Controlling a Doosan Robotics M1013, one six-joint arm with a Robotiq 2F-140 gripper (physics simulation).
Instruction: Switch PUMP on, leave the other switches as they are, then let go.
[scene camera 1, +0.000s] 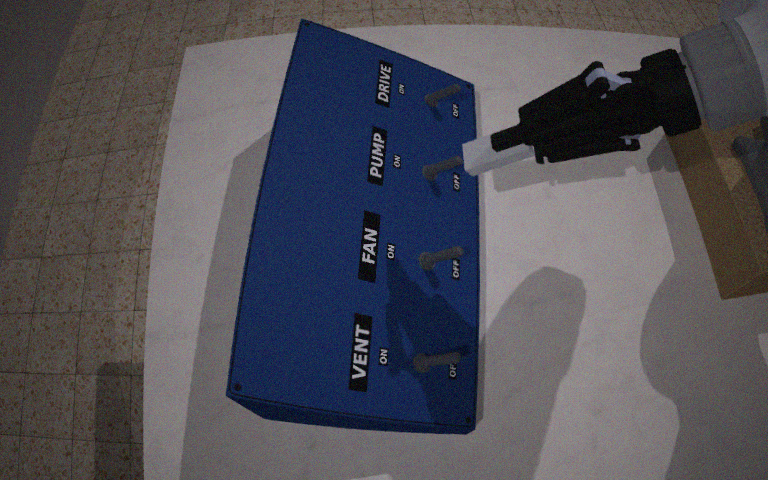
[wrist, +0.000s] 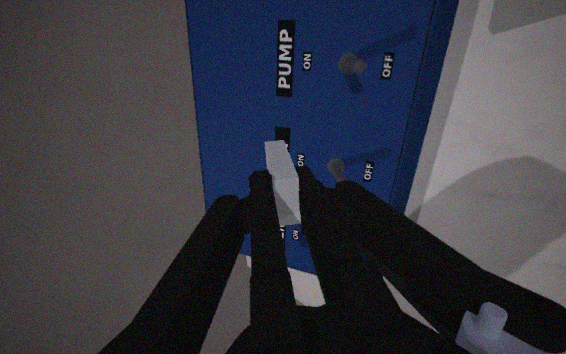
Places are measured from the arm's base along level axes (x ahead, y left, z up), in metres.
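Pixels of known places: gripper, between the fingertips: (scene camera 1: 467, 160) (wrist: 275, 158).
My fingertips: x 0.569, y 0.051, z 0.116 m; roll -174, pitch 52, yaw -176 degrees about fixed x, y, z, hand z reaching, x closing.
Behind a point stands the place of what it marks.
The PUMP switch (scene camera 1: 442, 168) @[x 0.578, y -0.012, z 0.004 m] (wrist: 352, 64) @[x 0.565, y -0.017, z 0.019 m] is a grey lever on the blue panel (scene camera 1: 317, 186) @[x 0.723, y 0.037, z 0.046 m] (wrist: 235, 110) @[x 0.722, y 0.035, z 0.045 m]; in the scene view it leans to its OFF label. The DRIVE switch (scene camera 1: 442, 95) @[x 0.567, y -0.131, z 0.004 m], the FAN switch (scene camera 1: 441, 257) @[x 0.588, y 0.107, z 0.007 m] (wrist: 335, 166) @[x 0.594, y 0.096, z -0.002 m] and the VENT switch (scene camera 1: 437, 361) @[x 0.599, y 0.225, z 0.008 m] also lean to OFF. My gripper (scene camera 1: 468, 159) @[x 0.569, y 0.051, z 0.116 m] (wrist: 275, 158) @[x 0.569, y 0.051, z 0.116 m] is shut with nothing between its pale fingertips. In the scene view its tips appear right at the free end of the PUMP lever, on the OFF side; whether they touch it I cannot tell.
The panel stands on a pale table (scene camera 1: 526, 226) @[x 0.447, y 0.012, z -0.108 m] (wrist: 510, 100) @[x 0.454, y 0.020, z -0.108 m]. A brown block-like surface (scene camera 1: 707, 226) @[x 0.134, y 0.025, z -0.086 m] lies below the arm at the right. The arm's shadow falls across the panel around FAN and VENT. Tiled floor (scene camera 1: 67, 316) shows at the left.
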